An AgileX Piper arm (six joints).
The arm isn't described. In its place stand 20 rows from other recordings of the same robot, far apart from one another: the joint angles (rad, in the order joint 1, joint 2, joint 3, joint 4, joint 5, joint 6), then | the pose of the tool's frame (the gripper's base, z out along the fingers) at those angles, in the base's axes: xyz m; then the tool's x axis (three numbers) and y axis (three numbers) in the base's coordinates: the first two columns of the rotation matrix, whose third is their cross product.
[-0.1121, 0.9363, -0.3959, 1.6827, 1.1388, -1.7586] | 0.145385 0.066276 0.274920 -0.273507 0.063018 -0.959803 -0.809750 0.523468 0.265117
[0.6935, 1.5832, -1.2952, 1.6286, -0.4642, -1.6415] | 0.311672 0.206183 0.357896 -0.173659 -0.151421 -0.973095 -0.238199 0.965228 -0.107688
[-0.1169, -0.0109, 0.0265, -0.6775, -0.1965, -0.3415] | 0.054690 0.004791 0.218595 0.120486 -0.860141 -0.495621 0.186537 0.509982 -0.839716
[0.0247, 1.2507, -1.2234, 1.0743, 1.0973, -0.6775] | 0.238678 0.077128 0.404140 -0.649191 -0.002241 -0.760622 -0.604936 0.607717 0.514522
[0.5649, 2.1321, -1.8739, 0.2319, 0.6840, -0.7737] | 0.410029 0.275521 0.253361 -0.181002 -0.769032 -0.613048 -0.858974 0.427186 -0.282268
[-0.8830, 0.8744, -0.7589, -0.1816, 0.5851, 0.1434] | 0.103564 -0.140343 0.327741 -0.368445 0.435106 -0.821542 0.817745 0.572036 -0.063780
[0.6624, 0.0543, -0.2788, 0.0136, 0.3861, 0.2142] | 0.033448 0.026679 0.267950 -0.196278 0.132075 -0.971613 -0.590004 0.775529 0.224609
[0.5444, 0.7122, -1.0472, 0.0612, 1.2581, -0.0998] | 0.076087 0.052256 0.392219 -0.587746 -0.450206 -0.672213 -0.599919 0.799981 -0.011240
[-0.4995, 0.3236, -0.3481, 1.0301, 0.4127, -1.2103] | 0.081884 -0.009033 0.289832 -0.126651 -0.163989 -0.978298 0.125153 0.975717 -0.179758
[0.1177, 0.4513, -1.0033, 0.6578, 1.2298, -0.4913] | 0.009488 0.053919 0.411834 -0.330500 -0.233481 -0.914471 -0.693014 0.717785 0.067200
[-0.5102, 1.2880, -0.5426, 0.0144, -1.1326, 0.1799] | 0.218490 -0.123632 0.310533 0.483905 -0.058892 -0.873137 0.416117 0.893208 0.170372
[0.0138, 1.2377, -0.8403, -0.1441, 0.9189, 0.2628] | 0.220494 -0.007346 0.261876 -0.921671 0.160258 -0.353327 0.188420 0.980984 -0.046557
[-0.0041, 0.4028, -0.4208, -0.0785, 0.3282, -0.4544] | 0.091119 -0.002674 0.297385 -0.204666 -0.503437 -0.839442 -0.086265 0.863536 -0.496855
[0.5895, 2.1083, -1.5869, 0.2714, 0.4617, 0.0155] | 0.386271 0.271424 0.190563 -0.777720 -0.213488 -0.591248 -0.429851 0.866904 0.252399
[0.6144, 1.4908, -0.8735, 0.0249, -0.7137, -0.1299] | 0.272824 0.190659 0.316367 0.210583 0.012926 -0.977491 -0.543303 0.832814 -0.106032
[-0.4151, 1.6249, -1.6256, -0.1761, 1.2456, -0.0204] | 0.303293 -0.150173 0.364796 -0.869277 0.299996 -0.392886 0.393468 0.901028 -0.182567
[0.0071, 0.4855, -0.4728, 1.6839, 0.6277, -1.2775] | 0.089291 0.053737 0.341022 -0.102899 0.339825 -0.934843 -0.593757 0.733039 0.331823
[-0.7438, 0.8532, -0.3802, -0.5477, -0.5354, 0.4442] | 0.142512 -0.098271 0.294435 0.043126 -0.090663 -0.994947 0.459954 0.885860 -0.060786
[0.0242, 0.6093, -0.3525, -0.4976, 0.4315, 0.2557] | 0.117613 -0.015325 0.248715 -0.544615 -0.210459 -0.811851 0.037150 0.960999 -0.274044
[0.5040, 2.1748, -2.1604, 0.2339, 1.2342, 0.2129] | 0.407822 0.247652 0.292522 -0.924232 -0.189547 -0.331462 -0.295940 0.904136 0.308153
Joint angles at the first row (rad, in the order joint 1, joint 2, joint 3, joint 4, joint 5, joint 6):
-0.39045 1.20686 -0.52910 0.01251 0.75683 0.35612
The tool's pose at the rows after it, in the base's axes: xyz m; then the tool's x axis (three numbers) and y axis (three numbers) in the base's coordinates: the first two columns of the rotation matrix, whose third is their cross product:
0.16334 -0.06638 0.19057 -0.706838 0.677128 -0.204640 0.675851 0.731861 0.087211
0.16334 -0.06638 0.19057 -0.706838 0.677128 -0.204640 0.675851 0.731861 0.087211
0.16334 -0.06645 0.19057 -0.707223 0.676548 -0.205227 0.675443 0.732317 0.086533
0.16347 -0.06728 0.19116 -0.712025 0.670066 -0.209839 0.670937 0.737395 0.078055
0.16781 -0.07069 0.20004 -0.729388 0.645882 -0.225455 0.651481 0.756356 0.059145
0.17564 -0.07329 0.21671 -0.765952 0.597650 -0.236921 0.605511 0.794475 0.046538
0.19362 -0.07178 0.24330 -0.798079 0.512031 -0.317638 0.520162 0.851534 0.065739
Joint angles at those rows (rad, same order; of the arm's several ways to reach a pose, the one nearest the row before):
-0.39043 1.20684 -0.52910 0.01251 0.75613 0.35613
-0.39043 1.20684 -0.52910 0.01251 0.75613 0.35613
-0.39044 1.20685 -0.52908 0.01150 0.75578 0.35612
-0.39044 1.20688 -0.53166 0.00000 0.75698 0.35612
-0.39045 1.20686 -0.57056 -0.02328 0.78716 0.34186
-0.38650 1.20686 -0.64249 -0.02451 0.85060 0.28425
-0.35502 1.20688 -0.74514 -0.00001 0.86592 0.20410

